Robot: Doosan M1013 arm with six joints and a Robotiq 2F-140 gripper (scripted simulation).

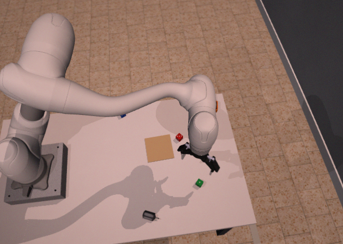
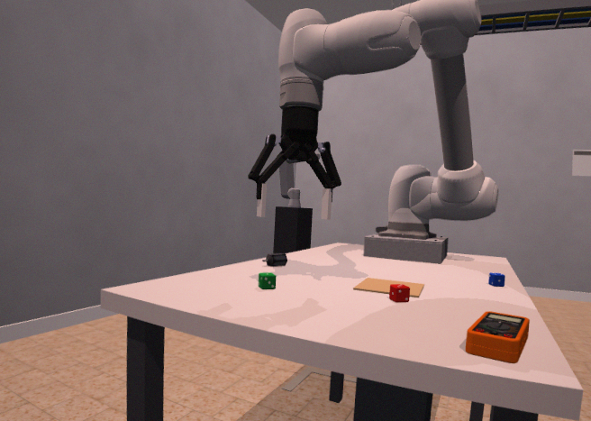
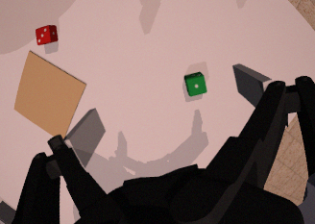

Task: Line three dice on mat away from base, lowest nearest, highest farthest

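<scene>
Now: hand 2 cm short of the green die, 5 cm to the left of it and 14 cm above it. Also, from my hand: red die: 8 cm behind, 21 cm to the left, 14 cm below; then tan mat: 19 cm behind, 15 cm to the left, 16 cm below; then blue die: 40 cm behind, 36 cm to the left, 14 cm below.
</scene>
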